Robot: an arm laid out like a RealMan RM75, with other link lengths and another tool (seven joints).
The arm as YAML. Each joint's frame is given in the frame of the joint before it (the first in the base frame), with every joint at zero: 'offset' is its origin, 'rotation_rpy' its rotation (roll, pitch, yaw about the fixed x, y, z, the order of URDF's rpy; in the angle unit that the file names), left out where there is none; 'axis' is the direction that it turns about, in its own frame. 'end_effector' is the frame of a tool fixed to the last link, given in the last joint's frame.
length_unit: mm
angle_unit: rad
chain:
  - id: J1
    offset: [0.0, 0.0, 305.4]
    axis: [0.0, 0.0, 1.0]
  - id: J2
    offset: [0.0, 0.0, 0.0]
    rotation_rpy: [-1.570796, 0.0, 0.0]
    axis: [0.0, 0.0, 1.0]
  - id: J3
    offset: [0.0, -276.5, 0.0]
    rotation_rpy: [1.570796, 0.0, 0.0]
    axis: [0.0, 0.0, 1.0]
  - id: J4
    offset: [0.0, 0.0, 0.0]
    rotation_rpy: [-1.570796, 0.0, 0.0]
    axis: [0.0, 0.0, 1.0]
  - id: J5
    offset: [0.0, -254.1, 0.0]
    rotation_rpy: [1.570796, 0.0, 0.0]
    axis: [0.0, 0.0, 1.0]
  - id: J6
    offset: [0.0, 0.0, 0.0]
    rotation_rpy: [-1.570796, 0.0, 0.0]
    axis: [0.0, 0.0, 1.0]
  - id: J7
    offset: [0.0, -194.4, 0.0]
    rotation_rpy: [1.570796, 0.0, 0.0]
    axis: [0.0, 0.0, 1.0]
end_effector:
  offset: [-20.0, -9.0, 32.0]
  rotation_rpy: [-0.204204, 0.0, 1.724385]
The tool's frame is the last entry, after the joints.
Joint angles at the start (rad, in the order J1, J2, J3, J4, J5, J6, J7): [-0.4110 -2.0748 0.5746 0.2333 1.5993 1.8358 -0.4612]
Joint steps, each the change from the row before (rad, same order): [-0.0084 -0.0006 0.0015 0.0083 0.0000 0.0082 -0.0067]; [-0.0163 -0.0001 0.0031 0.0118 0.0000 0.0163 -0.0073]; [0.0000 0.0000 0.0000 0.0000 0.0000 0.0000 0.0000]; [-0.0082 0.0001 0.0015 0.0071 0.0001 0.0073 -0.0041]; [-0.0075 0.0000 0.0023 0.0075 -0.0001 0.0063 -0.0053]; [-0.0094 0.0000 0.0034 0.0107 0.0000 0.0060 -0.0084]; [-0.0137 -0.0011 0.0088 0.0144 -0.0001 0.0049 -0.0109]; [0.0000 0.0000 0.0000 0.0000 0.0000 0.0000 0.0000]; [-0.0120 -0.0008 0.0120 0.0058 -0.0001 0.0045 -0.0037]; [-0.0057 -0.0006 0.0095 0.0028 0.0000 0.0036 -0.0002]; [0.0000 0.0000 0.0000 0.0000 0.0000 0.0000 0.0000]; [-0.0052 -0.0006 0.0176 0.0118 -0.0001 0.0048 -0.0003]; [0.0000 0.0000 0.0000 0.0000 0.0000 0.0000 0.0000]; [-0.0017 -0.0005 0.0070 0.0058 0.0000 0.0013 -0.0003]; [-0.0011 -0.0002 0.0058 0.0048 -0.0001 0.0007 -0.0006]
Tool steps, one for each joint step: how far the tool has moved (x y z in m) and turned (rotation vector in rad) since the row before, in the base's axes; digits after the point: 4 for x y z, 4 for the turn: [0.0045 0.0018 0.0015 -0.0023 -0.0026 -0.0171]; [0.0085 0.0029 0.0027 -0.0025 -0.0040 -0.0338]; [0.0000 0.0000 0.0000 0.0000 0.0000 0.0000]; [0.0041 0.0016 0.0015 -0.0009 -0.0007 -0.0167]; [0.0038 0.0015 0.0013 -0.0021 -0.0003 -0.0152]; [0.0046 0.0021 0.0015 -0.0037 0.0012 -0.0178]; [0.0066 0.0029 0.0006 -0.0080 0.0043 -0.0245]; [0.0000 0.0000 0.0000 0.0000 0.0000 0.0000]; [0.0059 0.0012 -0.0012 -0.0097 0.0037 -0.0228]; [0.0033 -0.0002 -0.0012 -0.0066 0.0030 -0.0146]; [0.0000 0.0000 0.0000 0.0000 0.0000 0.0000]; [0.0039 -0.0005 -0.0011 -0.0074 0.0108 -0.0235]; [0.0000 0.0000 0.0000 0.0000 0.0000 0.0000]; [0.0014 -0.0001 -0.0004 -0.0024 0.0049 -0.0090]; [0.0010 -0.0001 -0.0003 -0.0020 0.0043 -0.0067]
